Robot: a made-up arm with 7 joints.
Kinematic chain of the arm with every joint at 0, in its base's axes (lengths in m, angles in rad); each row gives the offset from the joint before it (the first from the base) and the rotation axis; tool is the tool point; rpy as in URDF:
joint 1: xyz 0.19 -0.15 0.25 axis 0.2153 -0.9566 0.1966
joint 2: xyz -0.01 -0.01 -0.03 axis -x
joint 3: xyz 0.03 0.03 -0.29 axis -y
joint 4: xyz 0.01 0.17 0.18 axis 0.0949 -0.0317 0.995
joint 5: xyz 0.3 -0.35 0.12 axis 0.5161 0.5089 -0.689
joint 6: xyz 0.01 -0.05 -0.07 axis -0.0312 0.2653 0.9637
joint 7: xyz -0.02 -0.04 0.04 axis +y
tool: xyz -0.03 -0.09 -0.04 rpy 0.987 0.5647 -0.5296
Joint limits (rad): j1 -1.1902..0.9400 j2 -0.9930..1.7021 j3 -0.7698..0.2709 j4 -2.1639..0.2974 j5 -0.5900..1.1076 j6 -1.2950..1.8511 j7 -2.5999..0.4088
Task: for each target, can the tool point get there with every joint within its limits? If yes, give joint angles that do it. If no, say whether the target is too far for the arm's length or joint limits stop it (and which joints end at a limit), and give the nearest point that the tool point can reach.
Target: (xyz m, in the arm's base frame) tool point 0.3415 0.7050 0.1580
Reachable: no: joint limits stop it (at a limit: joint 1, joint 3, joint 4, joint 5, joint 7) | nearest point 0.2412 0.3275 0.2368 | short by 0.398 m
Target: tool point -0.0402 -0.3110 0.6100
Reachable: yes | joints -0.8262 -0.2605 -0.1896 -1.6601 -0.3494 1.3201 0.0678
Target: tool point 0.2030 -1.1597 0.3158
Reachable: no: joint limits stop it (at a limit: joint 1, joint 3, joint 4) | nearest point 0.3027 -0.8035 0.0283 | short by 0.468 m
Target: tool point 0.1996 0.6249 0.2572
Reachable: no: joint limits stop it (at a limit: joint 1, joint 4, joint 5, joint 7) | nearest point 0.1768 0.3383 0.2702 | short by 0.288 m
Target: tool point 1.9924 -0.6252 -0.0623
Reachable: no: too far | nearest point 0.9914 -0.3559 0.1098 | short by 1.051 m
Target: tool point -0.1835 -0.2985 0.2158
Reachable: yes | joints -0.2119 -0.4817 -0.1286 -1.3606 0.6269 0.5349 -1.1648
